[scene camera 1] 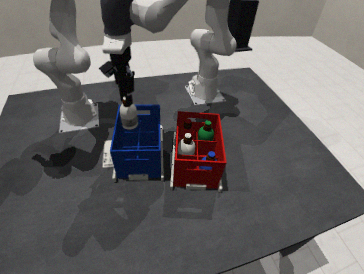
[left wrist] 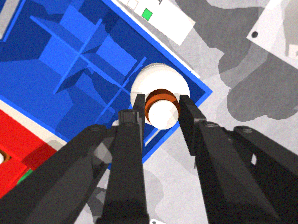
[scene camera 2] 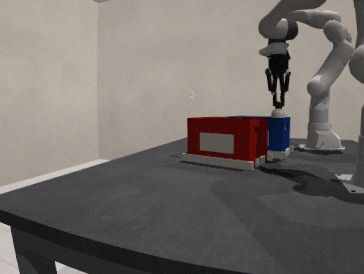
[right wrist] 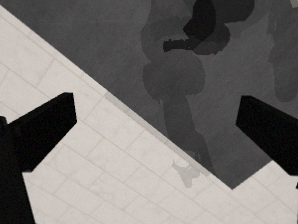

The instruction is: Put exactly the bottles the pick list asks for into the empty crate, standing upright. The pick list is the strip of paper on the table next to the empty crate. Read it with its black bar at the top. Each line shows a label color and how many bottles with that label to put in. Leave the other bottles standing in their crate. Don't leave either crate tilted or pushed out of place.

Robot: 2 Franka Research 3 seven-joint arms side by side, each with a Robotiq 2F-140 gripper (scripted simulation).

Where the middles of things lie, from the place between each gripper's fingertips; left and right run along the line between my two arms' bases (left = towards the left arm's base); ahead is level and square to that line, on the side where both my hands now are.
Scene:
My left hand [scene camera 1: 126,102] is 100 mm short of the blue crate [scene camera 1: 126,158], 20 mm to the right of it and 180 mm above it. Also, from my left hand: red crate [scene camera 2: 234,138] (220 mm ahead, 240 mm to the left, 180 mm below).
I see my right gripper 540 mm to the right of the blue crate, 420 mm above it and 150 mm short of it. From my right hand the other things lie so: red crate 760 mm to the left, 420 mm below, 270 mm ahead.

